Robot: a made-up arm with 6 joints. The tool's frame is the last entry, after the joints.
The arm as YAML. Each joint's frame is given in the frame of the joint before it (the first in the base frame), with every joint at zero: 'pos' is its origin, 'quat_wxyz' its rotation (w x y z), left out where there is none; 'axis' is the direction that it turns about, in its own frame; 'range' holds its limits. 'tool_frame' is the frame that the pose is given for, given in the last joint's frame.
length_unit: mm
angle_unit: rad
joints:
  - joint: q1
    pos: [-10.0, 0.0, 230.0]
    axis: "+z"
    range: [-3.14, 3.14]
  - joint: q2
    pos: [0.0, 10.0, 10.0]
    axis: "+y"
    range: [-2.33, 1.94]
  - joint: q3
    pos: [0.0, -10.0, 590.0]
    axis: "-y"
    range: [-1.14, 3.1]
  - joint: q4
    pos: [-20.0, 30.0, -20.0]
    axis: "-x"
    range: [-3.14, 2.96]
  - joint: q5
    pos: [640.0, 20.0, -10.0]
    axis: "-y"
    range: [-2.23, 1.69]
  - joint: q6
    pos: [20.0, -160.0, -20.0]
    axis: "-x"
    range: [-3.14, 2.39]
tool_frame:
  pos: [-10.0, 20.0, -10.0]
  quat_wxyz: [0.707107, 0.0, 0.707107, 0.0]
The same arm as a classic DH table. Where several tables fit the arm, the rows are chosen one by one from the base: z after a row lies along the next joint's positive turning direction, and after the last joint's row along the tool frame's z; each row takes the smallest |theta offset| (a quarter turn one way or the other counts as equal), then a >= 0, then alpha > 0; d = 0 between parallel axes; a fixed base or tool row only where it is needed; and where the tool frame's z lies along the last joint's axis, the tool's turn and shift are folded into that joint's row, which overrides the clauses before.
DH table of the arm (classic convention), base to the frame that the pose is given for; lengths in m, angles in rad. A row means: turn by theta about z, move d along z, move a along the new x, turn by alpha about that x. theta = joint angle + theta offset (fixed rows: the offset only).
base (fixed): d 0; theta offset 0; a -0.01; alpha 0
q1: d 0.24; theta offset 0; a 0; alpha -1.5708
q2: d 0; theta offset -1.5708; a 0.59; alpha 3.1416
q3: d -0.03; theta offset 0; a -0.02; alpha -1.5708
q4: d -0.62; theta offset 0; a -0.01; alpha 1.5708
q5: d 0.14; theta offset 0; a -0.02; alpha -1.5708
q6: d 0; theta offset -1.1071; a -0.0224; alpha 3.1416
tool (fixed): d 0.01; theta offset 2.0344; a 0; alpha 0
Joint limits (rad, base to tool): -3.14..3.14 -2.33..1.94 -1.14..3.1 -3.14..2.96 -2.23..1.69 -3.14..2.39

